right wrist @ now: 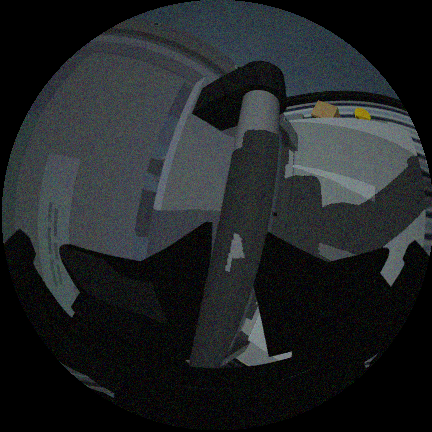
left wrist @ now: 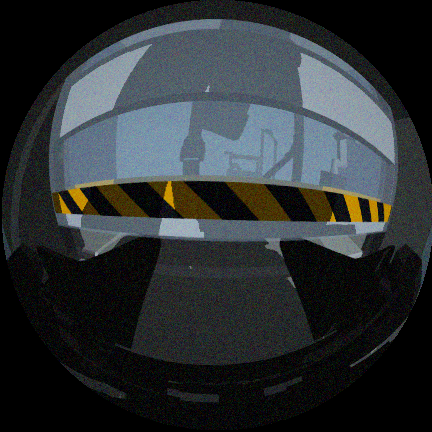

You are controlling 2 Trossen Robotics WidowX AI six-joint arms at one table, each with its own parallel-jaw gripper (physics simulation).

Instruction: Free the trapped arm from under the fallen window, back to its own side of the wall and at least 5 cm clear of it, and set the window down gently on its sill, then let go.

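Places are measured from the left arm's base along level axes (x back, y right, z up), in millimetres.
Pixels of known places: left gripper, fingertip midpoint: (left wrist: 221, 239); right gripper, fingertip midpoint: (left wrist: 199, 84).
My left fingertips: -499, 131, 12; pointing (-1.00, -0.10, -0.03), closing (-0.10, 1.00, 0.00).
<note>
Behind a point stands the place of what it marks, as x, y, z.
The window (left wrist: 225, 229) {-480, 132, 29} (right wrist: 180, 145) {-495, 67, 154} stands across the left wrist view, with a grey frame, pale glass and a yellow-black striped band (left wrist: 220, 201) {-480, 129, 43} along its lower part. My left gripper (left wrist: 221, 239) {-499, 131, 12} is open with nothing between its fingers. The window's lower edge shows just beyond its fingertips; the exact gap cannot be told. My right gripper (right wrist: 228, 229) {-518, 110, 119} is shut on the window's long grey handle (right wrist: 250, 190) {-548, 91, 148}, which runs between its fingers to a black mount (right wrist: 262, 75) {-546, 28, 151}. The sill and the window's contact with it cannot be made out.
In the right wrist view, an orange-brown block (right wrist: 325, 110) {-547, -144, -58} and a yellow round thing (right wrist: 362, 114) {-642, -175, -91} stand at the far right, beyond a pale surface (right wrist: 345, 142) {-581, -37, -17} with dark shadows. Dim shapes of an arm and a metal frame show through the glass in the left wrist view.
</note>
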